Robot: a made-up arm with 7 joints. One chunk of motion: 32 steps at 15 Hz.
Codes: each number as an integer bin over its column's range. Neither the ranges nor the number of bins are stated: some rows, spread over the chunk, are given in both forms.
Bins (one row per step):
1: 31 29 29 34 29 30 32
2: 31 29 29 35 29 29 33
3: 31 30 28 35 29 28 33
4: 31 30 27 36 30 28 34
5: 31 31 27 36 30 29 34
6: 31 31 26 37 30 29 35
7: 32 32 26 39 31 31 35
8: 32 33 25 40 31 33 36
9: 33 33 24 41 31 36 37
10: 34 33 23 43 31 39 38
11: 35 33 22 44 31 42 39
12: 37 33 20 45 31 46 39
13: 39 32 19 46 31 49 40
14: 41 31 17 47 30 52 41
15: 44 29 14 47 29 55 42
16: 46 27 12 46 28 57 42
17: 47 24 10 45 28 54 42
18: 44 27 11 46 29 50 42
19: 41 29 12 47 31 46 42
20: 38 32 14 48 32 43 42
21: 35 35 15 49 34 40 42
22: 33 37 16 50 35 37 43
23: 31 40 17 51 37 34 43
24: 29 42 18 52 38 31 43
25: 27 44 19 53 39 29 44
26: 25 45 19 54 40 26 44
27: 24 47 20 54 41 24 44
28: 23 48 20 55 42 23 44
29: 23 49 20 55 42 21 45
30: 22 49 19 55 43 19 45
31: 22 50 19 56 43 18 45
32: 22 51 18 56 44 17 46
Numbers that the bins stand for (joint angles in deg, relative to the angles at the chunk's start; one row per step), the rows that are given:
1: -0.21 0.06 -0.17 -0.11 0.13 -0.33 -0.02
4: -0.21 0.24 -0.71 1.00 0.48 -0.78 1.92
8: 0.21 0.76 -1.25 3.22 0.83 0.33 3.86
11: 1.44 0.76 -2.06 5.44 0.83 2.33 6.76
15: 5.16 0.06 -4.22 7.11 0.13 5.22 9.67
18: 5.16 -0.29 -5.03 6.56 0.13 4.11 9.67
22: 0.62 1.46 -3.68 8.78 2.22 1.22 10.63
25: -1.86 2.68 -2.87 10.44 3.62 -0.56 11.60
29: -3.51 3.56 -2.60 11.56 4.67 -2.33 12.57
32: -3.92 3.90 -3.14 12.11 5.37 -3.22 13.54
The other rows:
2: -0.21 0.06 -0.17 0.44 0.13 -0.56 0.95
3: -0.21 0.24 -0.44 0.44 0.13 -0.78 0.95
5: -0.21 0.41 -0.71 1.00 0.48 -0.56 1.92
6: -0.21 0.41 -0.98 1.56 0.48 -0.56 2.89
7: 0.21 0.59 -0.98 2.67 0.83 -0.11 2.89
9: 0.62 0.76 -1.52 3.78 0.83 1.00 4.83
10: 1.03 0.76 -1.79 4.89 0.83 1.67 5.79
12: 2.27 0.76 -2.60 6.00 0.83 3.22 6.76
13: 3.10 0.59 -2.87 6.56 0.83 3.89 7.73
14: 3.92 0.41 -3.41 7.11 0.48 4.56 8.70
16: 5.98 -0.29 -4.76 6.56 -0.22 5.67 9.67
17: 6.40 -0.81 -5.30 6.00 -0.22 5.00 9.67
19: 3.92 0.06 -4.76 7.11 0.83 3.22 9.67
20: 2.68 0.59 -4.22 7.67 1.17 2.56 9.67
21: 1.44 1.11 -3.95 8.22 1.87 1.89 9.67
23: -0.21 1.98 -3.41 9.33 2.92 0.56 10.63
24: -1.03 2.33 -3.14 9.89 3.27 -0.11 10.63
26: -2.68 2.86 -2.87 11.00 3.97 -1.22 11.60
27: -3.10 3.21 -2.60 11.00 4.32 -1.67 11.60
28: -3.51 3.38 -2.60 11.56 4.67 -1.89 11.60
30: -3.92 3.56 -2.87 11.56 5.02 -2.78 12.57
31: -3.92 3.73 -2.87 12.11 5.02 -3.00 12.57

